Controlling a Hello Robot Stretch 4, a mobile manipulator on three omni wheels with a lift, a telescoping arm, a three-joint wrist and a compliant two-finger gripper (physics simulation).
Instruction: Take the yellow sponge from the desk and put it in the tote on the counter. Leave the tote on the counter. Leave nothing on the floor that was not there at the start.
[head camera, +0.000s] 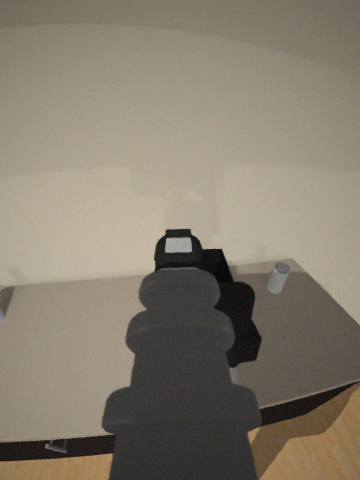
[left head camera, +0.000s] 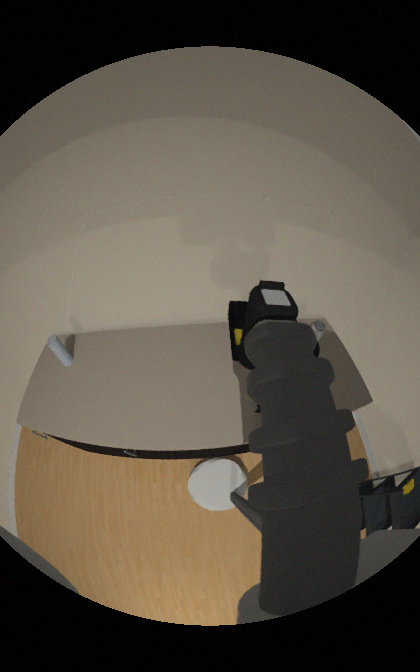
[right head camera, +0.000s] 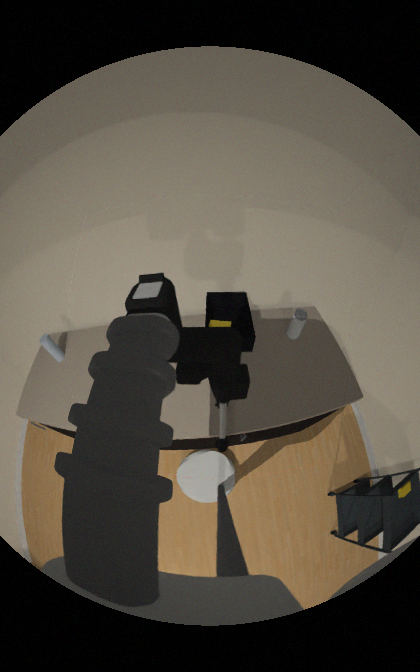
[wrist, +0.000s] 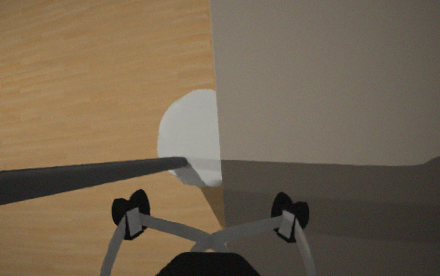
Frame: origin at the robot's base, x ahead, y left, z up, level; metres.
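Seen in the pictures: gripper, between the fingertips: (wrist: 210, 208); robot's base, origin of its link: (wrist: 211, 139).
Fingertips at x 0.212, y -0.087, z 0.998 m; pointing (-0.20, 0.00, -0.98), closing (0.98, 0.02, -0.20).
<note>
Offsets run from my fingertips to a thing's top centre. Level surfaces: height alone.
The yellow sponge (left head camera: 238, 336) (right head camera: 220, 324) lies inside the black tote {dx +0.490, dy -0.040, dz -0.016 m} (head camera: 217, 265) (left head camera: 237, 315) (right head camera: 248, 341). The tote stands upright at the back of the grey-brown counter {dz -0.116 m} (head camera: 60, 360) (left head camera: 150, 385) (right head camera: 310, 370) (wrist: 325, 75), and my arm and wrist hide part of it. My gripper (right head camera: 222, 444) (wrist: 210, 208) is above the counter's front edge, nearer to me than the tote and apart from it. In the wrist view its two fingers stand wide apart with no object between them. The tote does not show in the wrist view.
A grey canister {dx +0.435, dy -0.359, dz +0.032 m} (head camera: 278, 278) (left head camera: 319, 329) (right head camera: 296, 324) stands to the tote's right. A pale blue cylinder (left head camera: 61, 350) (right head camera: 52, 348) is at the counter's left end. A white round object (left head camera: 215, 484) (right head camera: 202, 475) (wrist: 192, 125) is below the front edge. A dark shelf unit (right head camera: 392, 520) is at the right.
</note>
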